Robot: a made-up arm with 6 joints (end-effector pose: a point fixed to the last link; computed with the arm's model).
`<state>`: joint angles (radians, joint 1 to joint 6).
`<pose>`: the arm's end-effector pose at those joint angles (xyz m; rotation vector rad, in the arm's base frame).
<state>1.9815 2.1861 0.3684 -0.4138 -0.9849 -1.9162</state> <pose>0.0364 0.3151 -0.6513 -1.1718 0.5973 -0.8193</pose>
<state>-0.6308 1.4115 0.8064 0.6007 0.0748 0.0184</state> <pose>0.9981 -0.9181 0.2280 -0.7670 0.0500 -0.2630</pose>
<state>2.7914 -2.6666 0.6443 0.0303 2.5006 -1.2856</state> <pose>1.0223 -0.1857 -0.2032 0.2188 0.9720 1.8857</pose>
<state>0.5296 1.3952 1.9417 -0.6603 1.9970 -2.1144</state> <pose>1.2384 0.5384 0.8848 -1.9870 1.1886 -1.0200</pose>
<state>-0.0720 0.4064 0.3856 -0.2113 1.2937 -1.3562</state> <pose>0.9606 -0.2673 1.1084 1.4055 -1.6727 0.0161</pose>
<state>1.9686 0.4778 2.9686 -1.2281 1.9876 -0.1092</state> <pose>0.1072 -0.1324 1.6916 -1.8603 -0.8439 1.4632</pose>
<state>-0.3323 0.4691 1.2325 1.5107 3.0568 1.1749</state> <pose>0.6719 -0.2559 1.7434 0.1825 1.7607 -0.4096</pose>
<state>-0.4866 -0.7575 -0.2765 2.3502 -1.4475 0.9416</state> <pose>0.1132 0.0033 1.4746 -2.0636 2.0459 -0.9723</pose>
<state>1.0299 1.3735 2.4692 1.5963 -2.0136 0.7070</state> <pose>0.4631 0.7454 1.3568 -1.3284 0.1664 -0.0973</pose>
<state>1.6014 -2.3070 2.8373 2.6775 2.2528 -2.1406</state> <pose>-0.1818 -0.1712 -0.5771 0.6956 -2.0639 -1.7038</pose>
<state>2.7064 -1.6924 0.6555 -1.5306 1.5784 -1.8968</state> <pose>0.9586 -0.4174 1.0927 -0.2597 -0.9695 1.0713</pose>
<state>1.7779 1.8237 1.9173 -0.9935 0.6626 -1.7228</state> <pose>-0.1799 1.4292 0.2443 2.2024 1.3559 0.0691</pose>
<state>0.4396 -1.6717 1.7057 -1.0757 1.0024 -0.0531</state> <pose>-1.3208 -0.7263 0.4008 -1.1852 0.9419 -0.4514</pose>
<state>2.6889 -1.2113 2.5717 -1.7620 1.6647 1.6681</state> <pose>1.2303 -0.6137 0.4504 2.3376 1.9713 -0.7195</pose>
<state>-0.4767 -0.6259 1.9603 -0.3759 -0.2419 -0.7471</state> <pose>-1.0398 0.3290 1.5460 0.2906 -2.6411 0.7465</pose>
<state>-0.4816 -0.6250 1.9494 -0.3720 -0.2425 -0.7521</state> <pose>-1.0332 0.3310 1.5534 0.2907 -2.6326 0.7342</pose>
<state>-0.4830 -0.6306 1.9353 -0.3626 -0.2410 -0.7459</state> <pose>-1.0328 0.3322 1.5553 0.2807 -2.6383 0.7125</pose>
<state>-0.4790 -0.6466 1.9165 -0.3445 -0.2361 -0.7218</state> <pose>-1.0422 0.3322 1.5480 0.2539 -2.6663 0.6756</pose>
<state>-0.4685 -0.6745 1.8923 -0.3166 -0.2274 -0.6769</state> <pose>-1.0628 0.3304 1.5302 0.2080 -2.7185 0.6192</pose>
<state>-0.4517 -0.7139 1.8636 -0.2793 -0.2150 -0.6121</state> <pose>-1.0941 0.3259 1.5012 0.1438 -2.7924 0.5407</pose>
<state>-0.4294 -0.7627 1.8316 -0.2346 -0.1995 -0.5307</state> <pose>-1.1334 0.3176 1.4622 0.0651 -2.8813 0.4383</pose>
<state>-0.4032 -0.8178 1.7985 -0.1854 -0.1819 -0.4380</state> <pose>-1.1775 0.3049 1.4148 -0.0220 -2.9764 0.3130</pose>
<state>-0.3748 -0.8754 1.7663 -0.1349 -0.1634 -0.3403</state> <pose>-1.2225 0.2878 1.3622 -0.1105 -3.0683 0.1686</pose>
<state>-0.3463 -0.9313 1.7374 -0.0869 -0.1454 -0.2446</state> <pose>-1.2648 0.2672 1.3082 0.1914 3.1228 -0.0140</pose>
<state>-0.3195 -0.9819 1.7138 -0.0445 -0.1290 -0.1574</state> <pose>-1.3018 0.2450 1.2564 0.2494 3.0437 0.1308</pose>
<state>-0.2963 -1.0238 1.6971 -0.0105 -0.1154 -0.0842</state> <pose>-1.3316 0.2236 1.2108 0.2891 2.9723 0.2494</pose>
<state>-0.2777 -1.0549 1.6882 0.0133 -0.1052 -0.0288</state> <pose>-1.3538 0.2049 1.1742 0.3119 2.9146 0.3359</pose>
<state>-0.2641 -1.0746 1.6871 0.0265 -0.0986 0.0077</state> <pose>-1.3688 0.1905 1.1477 0.3206 2.8738 0.3890</pose>
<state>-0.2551 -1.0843 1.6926 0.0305 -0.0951 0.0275</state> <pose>-1.3779 0.1804 1.1306 0.3187 2.8487 0.4127</pose>
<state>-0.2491 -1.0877 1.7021 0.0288 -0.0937 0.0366</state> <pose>-1.3834 0.1735 1.1195 0.3111 2.8340 0.4179</pose>
